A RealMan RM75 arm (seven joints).
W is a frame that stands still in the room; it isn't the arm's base.
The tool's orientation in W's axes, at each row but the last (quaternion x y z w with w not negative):
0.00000, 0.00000, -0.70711, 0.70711
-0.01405, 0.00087, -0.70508, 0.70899
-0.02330, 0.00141, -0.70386, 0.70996
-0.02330, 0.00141, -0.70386, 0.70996
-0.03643, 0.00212, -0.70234, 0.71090
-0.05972, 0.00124, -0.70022, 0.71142
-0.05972, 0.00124, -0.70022, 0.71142
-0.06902, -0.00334, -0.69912, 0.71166
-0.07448, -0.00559, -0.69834, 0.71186
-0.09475, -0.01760, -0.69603, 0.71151
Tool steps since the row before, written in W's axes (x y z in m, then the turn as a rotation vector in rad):
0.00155, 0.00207, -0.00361, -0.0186, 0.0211, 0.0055
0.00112, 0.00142, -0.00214, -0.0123, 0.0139, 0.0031
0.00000, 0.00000, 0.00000, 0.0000, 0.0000, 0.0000
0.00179, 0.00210, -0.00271, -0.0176, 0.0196, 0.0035
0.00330, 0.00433, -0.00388, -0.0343, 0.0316, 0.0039
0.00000, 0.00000, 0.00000, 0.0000, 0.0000, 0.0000
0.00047, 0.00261, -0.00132, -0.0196, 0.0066, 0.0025
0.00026, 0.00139, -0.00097, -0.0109, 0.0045, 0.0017
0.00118, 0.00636, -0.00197, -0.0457, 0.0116, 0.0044
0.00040, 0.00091, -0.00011, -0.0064, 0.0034, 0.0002
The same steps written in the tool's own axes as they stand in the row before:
-0.00207, 0.00155, -0.00361, -0.0211, -0.0186, 0.0055
-0.00145, 0.00117, -0.00209, -0.0139, -0.0123, 0.0031
0.00000, 0.00000, 0.00000, 0.0000, 0.0000, 0.0000
-0.00217, 0.00190, -0.00258, -0.0196, -0.0176, 0.0035
-0.00447, 0.00355, -0.00348, -0.0318, -0.0341, 0.0036
0.00000, 0.00000, 0.00000, 0.0000, 0.0000, 0.0000
-0.00270, 0.00061, -0.00105, -0.0068, -0.0197, 0.0014
-0.00147, 0.00037, -0.00079, -0.0045, -0.0110, 0.0011
-0.00651, 0.00145, -0.00111, -0.0122, -0.0457, 0.0013
-0.00090, 0.00042, 0.00008, -0.0035, -0.0063, 0.0001

